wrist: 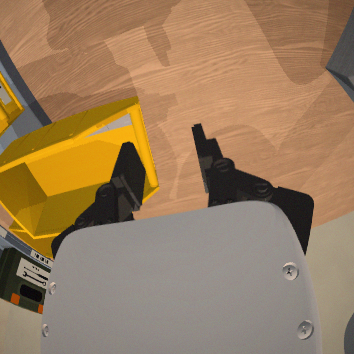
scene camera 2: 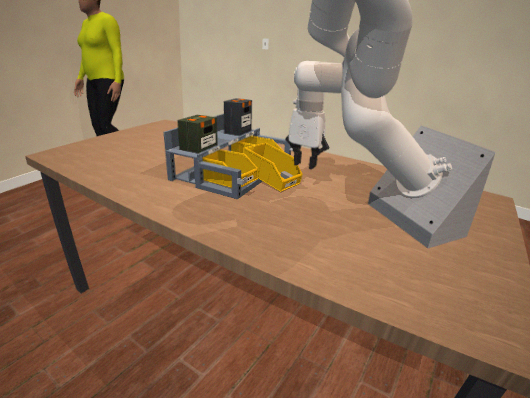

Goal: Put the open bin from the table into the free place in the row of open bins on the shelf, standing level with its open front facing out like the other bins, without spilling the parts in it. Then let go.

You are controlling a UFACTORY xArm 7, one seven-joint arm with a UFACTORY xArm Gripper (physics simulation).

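Frame: origin at the arm's base, x back, y right, z up, level; millimetres.
Where they show: gripper, fingertip midpoint: (wrist: 165, 148) (scene camera 2: 304, 166); arm's base, link origin: (scene camera 2: 419, 176).
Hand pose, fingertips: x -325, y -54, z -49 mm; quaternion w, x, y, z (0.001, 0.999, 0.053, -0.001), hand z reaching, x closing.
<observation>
Things, the pixels of their top centre, and the offset from my fingertips. "spot": a spot on its surface instead. Level surfaces: height alone.
- tilted yellow open bin, surface spot: (wrist: 60, 165) spot: dx -142, dy -31, dz -49 mm
- grey part, surface spot: (wrist: 117, 125) (scene camera 2: 290, 177) spot: dx -49, dy +2, dz -51 mm
- green case, top centre: (wrist: 17, 305) (scene camera 2: 197, 117) dx -296, dy -167, dz +125 mm
- dark grey case, top centre: (scene camera 2: 238, 100) dx -346, dy +58, dz +150 mm
- wooden table, surface height: dz -74 mm
The tilted yellow open bin (scene camera 2: 272, 167) (wrist: 60, 165) slopes down from the shelf's bin row to the table, its low front toward the robot side. A grey part (scene camera 2: 286, 175) (wrist: 117, 125) lies near its front. One yellow bin (scene camera 2: 227, 162) stands at the near end of the row, and another yellow bin (scene camera 2: 250, 142) shows behind the tilted one. My gripper (scene camera 2: 306, 164) (wrist: 165, 148) is partly open, empty and pointing down, right of the tilted bin in the scene view. In the wrist view one finger overlaps that bin's front part. The free place is largely hidden.
The grey shelf (scene camera 2: 237, 188) (wrist: 37, 109) carries a green case (scene camera 2: 196, 135) (wrist: 22, 280) and a dark grey case (scene camera 2: 236, 117) on its upper board. The wooden table (scene camera 2: 300, 240) extends around it. The robot's sloped grey base block (scene camera 2: 460, 165) stands at the right. A person (scene camera 2: 102, 50) stands beyond the table.
</observation>
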